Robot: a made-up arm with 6 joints.
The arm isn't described. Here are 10 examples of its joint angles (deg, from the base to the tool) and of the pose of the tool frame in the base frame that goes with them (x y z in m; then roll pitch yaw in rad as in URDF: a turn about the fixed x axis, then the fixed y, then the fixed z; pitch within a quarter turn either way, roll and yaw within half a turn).
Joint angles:
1: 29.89 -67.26 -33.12 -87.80 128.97 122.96
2: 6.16 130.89 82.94 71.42 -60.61 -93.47
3: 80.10 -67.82 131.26 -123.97 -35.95 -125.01
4: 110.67 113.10 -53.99 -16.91 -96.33 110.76
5: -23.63 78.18 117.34 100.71 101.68 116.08
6: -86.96 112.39 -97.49 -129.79 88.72 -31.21
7: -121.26 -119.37 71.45 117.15 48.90 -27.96
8: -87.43 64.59 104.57 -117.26 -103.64 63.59
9: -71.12 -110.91 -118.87 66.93 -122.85 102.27
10: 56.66 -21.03 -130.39 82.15 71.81 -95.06
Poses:
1: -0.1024 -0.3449 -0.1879 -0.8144 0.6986 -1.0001
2: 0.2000 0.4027 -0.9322 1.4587 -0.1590 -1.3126
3: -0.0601 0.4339 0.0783 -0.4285 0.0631 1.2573
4: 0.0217 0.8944 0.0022 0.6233 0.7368 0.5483
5: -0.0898 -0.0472 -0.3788 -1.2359 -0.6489 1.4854
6: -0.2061 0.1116 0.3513 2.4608 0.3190 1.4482
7: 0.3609 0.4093 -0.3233 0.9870 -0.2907 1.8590
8: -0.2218 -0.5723 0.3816 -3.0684 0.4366 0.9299
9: -0.1371 -0.2071 -0.0928 -0.0855 -0.0218 -2.4830
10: -0.1034 0.2637 0.3760 -2.5938 0.0532 1.7330
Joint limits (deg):
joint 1: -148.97..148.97
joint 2: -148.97..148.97
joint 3: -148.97..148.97
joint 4: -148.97..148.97
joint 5: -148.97..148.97
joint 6: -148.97..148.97
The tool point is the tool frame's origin. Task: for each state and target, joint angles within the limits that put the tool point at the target. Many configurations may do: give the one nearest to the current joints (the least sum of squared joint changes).
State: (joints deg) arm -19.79 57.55 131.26 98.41 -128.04 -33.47
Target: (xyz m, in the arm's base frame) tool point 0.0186 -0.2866 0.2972
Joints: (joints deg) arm -1.75 48.90 120.94 125.14 -128.01 -35.14
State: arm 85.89 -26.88 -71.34 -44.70 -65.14 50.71
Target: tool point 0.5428 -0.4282 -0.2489
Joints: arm 76.45 -13.89 -37.92 -38.07 -77.23 49.04
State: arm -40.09 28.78 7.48 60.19 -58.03 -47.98
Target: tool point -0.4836 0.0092 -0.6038
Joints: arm -37.70 12.29 -35.48 72.48 -41.97 -43.84
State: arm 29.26 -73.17 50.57 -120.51 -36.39 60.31
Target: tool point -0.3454 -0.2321 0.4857
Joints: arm 30.49 -39.50 31.57 -119.11 -37.09 60.20
